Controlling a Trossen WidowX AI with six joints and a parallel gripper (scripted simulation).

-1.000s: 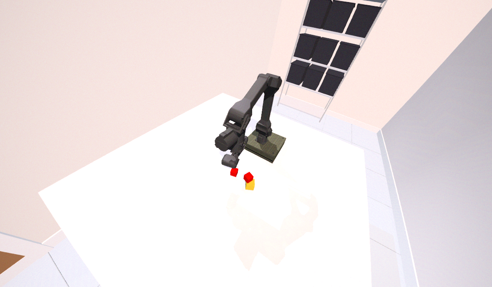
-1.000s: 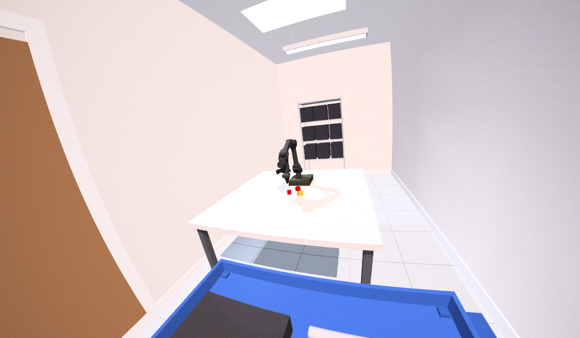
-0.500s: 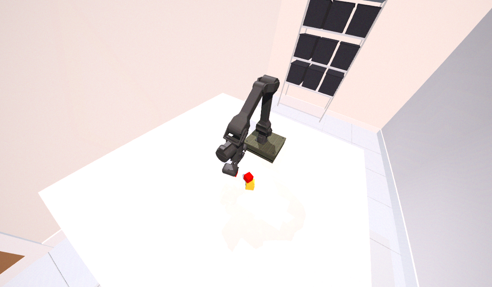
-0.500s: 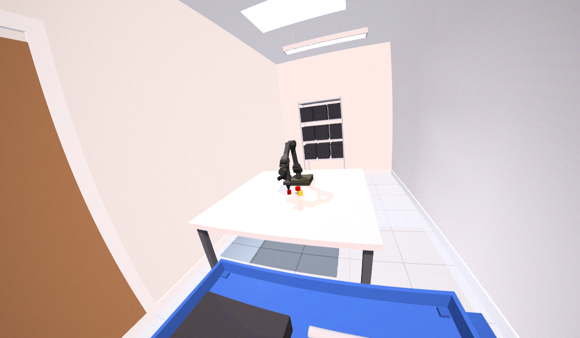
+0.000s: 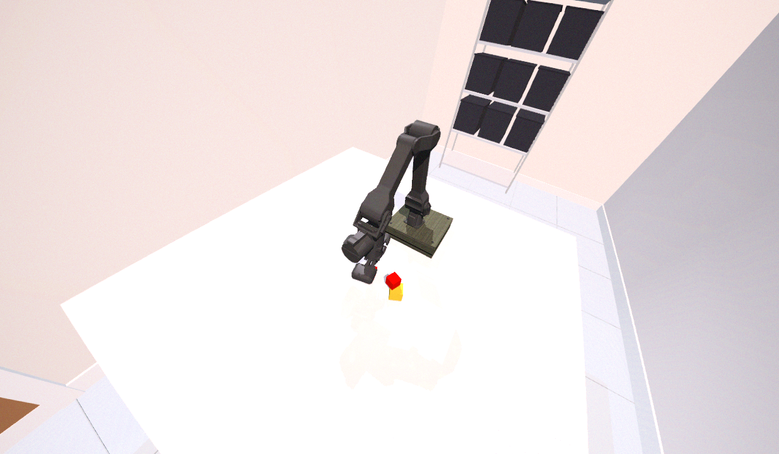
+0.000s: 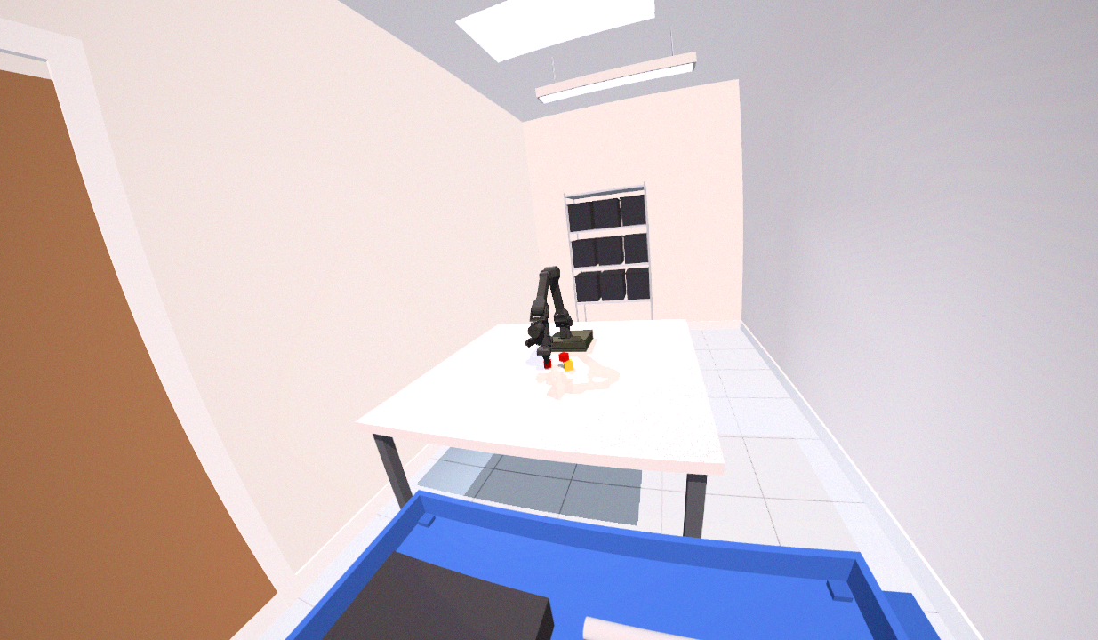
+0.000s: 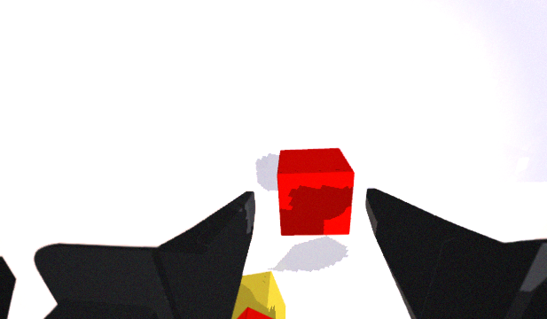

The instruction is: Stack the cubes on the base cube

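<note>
My gripper tip is 9 cm to the right of the red cube and 3 cm below it. The rest, counted from my gripper tip: yellow cube 11 cm to the left.
</note>
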